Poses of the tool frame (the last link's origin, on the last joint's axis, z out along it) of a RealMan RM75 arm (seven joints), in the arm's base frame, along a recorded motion.
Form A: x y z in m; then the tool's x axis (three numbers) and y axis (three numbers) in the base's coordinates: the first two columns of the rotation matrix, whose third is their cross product.
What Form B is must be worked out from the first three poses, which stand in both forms.
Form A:
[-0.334, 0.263, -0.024, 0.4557, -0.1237, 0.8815, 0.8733, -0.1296, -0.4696]
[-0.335, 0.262, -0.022, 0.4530, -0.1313, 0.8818, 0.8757, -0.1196, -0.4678]
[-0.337, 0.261, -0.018, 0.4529, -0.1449, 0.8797, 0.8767, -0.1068, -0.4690]
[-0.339, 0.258, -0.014, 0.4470, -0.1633, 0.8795, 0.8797, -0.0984, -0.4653]
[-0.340, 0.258, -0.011, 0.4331, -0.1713, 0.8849, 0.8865, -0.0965, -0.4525]
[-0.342, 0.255, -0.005, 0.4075, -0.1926, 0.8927, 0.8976, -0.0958, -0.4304]
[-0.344, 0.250, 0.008, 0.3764, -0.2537, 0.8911, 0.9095, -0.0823, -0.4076]
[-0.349, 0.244, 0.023, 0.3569, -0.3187, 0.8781, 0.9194, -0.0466, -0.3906]
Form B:
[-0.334, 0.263, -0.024, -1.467, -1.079, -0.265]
[-0.335, 0.262, -0.022, -1.442, -1.080, -0.282]
[-0.337, 0.261, -0.018, -1.405, -1.075, -0.310]
[-0.339, 0.258, -0.014, -1.360, -1.075, -0.350]
[-0.340, 0.258, -0.011, -1.332, -1.086, -0.377]
[-0.342, 0.255, -0.005, -1.269, -1.103, -0.442]
[-0.344, 0.250, 0.008, -1.115, -1.100, -0.593]
[-0.349, 0.244, 0.023, -0.955, -1.072, -0.729]

